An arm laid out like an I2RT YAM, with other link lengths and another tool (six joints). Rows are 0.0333 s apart.
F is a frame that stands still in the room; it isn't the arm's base.
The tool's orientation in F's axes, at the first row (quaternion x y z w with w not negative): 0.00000, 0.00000, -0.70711, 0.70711
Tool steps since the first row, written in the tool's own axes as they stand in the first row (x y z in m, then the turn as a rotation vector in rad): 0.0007, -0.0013, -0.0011, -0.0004, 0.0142, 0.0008; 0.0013, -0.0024, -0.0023, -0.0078, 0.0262, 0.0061; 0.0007, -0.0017, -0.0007, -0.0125, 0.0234, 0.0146; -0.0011, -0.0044, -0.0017, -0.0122, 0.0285, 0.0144; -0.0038, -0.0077, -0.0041, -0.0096, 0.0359, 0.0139; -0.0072, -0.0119, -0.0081, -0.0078, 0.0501, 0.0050; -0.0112, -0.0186, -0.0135, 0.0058, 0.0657, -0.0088; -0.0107, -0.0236, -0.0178, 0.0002, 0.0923, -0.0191; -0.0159, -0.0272, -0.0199, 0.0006, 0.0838, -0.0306; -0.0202, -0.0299, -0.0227, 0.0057, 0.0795, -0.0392; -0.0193, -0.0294, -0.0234, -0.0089, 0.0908, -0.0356; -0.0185, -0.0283, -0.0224, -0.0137, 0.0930, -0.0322
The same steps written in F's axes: -0.0013, -0.0007, -0.0011, 0.0142, 0.0004, 0.0008; -0.0024, -0.0013, -0.0023, 0.0262, 0.0078, 0.0061; -0.0017, -0.0007, -0.0007, 0.0234, 0.0125, 0.0146; -0.0044, 0.0011, -0.0017, 0.0285, 0.0122, 0.0144; -0.0077, 0.0038, -0.0041, 0.0359, 0.0096, 0.0139; -0.0119, 0.0072, -0.0081, 0.0501, 0.0078, 0.0050; -0.0186, 0.0112, -0.0135, 0.0657, -0.0058, -0.0088; -0.0236, 0.0107, -0.0178, 0.0923, -0.0002, -0.0191; -0.0272, 0.0159, -0.0199, 0.0838, -0.0006, -0.0306; -0.0299, 0.0202, -0.0227, 0.0795, -0.0057, -0.0392; -0.0294, 0.0193, -0.0234, 0.0908, 0.0089, -0.0356; -0.0283, 0.0185, -0.0224, 0.0930, 0.0137, -0.0322
